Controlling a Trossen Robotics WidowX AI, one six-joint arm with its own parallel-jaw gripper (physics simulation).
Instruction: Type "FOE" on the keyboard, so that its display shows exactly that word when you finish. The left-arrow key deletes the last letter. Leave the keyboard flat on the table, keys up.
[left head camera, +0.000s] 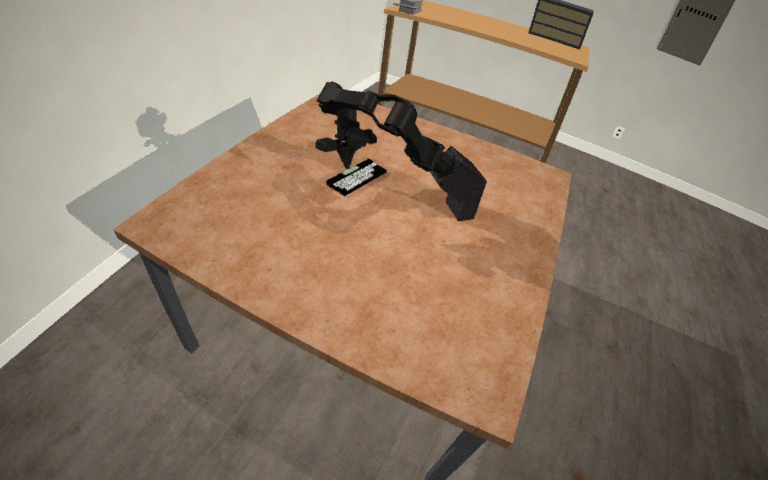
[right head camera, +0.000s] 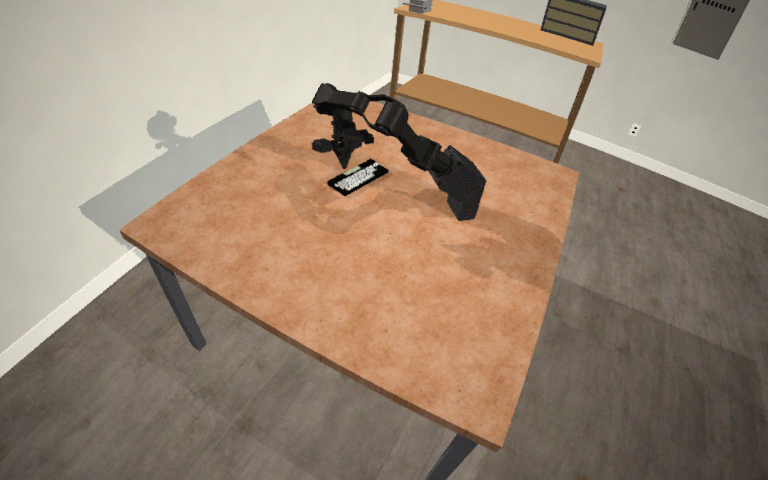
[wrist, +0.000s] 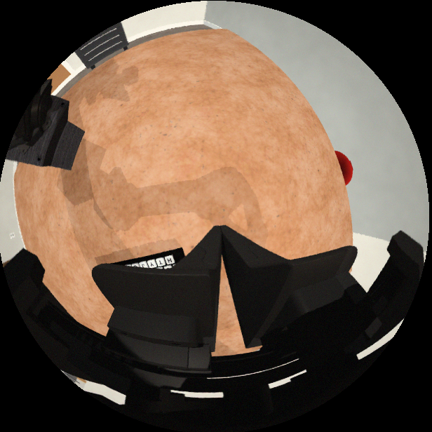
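Labels:
My gripper shows in the left head camera view, and in the right head camera view (344, 168) it shows again. I see my gripper in the wrist view too, where the spot on it (wrist: 312, 306) is the same spot as (left head camera: 347, 146).

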